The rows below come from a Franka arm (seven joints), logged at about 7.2 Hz.
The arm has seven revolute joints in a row. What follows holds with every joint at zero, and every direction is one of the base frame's.
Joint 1 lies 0.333 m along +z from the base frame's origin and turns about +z.
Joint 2 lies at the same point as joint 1 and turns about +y.
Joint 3 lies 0.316 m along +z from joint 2 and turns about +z.
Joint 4 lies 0.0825 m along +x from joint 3 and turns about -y.
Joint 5 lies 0.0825 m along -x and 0.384 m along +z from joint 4 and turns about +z.
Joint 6 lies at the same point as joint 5 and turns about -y.
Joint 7 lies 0.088 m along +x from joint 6 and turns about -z.
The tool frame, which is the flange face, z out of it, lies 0.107 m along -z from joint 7; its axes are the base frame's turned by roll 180, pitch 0 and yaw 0 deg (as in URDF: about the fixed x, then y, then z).
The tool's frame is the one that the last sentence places.
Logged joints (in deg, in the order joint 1, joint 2, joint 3, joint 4, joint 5, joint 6, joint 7), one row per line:
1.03 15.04 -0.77 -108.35 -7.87 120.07 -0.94
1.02 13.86 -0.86 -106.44 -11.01 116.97 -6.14
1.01 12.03 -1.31 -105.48 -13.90 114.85 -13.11
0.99 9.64 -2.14 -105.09 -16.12 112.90 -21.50
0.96 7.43 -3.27 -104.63 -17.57 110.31 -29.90
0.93 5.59 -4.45 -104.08 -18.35 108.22 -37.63
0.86 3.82 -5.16 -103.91 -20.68 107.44 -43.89
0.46 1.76 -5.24 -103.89 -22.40 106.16 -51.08
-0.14 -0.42 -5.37 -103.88 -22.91 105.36 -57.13
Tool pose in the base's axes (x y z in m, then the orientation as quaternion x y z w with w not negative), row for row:
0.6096 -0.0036 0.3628 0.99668 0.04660 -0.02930 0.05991
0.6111 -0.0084 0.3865 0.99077 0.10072 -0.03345 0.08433
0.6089 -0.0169 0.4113 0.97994 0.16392 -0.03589 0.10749
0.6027 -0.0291 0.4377 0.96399 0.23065 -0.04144 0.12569
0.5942 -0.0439 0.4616 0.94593 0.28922 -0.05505 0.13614
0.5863 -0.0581 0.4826 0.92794 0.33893 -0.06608 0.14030
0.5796 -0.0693 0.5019 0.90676 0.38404 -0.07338 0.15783
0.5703 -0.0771 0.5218 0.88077 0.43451 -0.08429 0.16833
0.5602 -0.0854 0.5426 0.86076 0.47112 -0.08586 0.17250
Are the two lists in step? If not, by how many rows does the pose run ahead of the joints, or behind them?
They are in step.
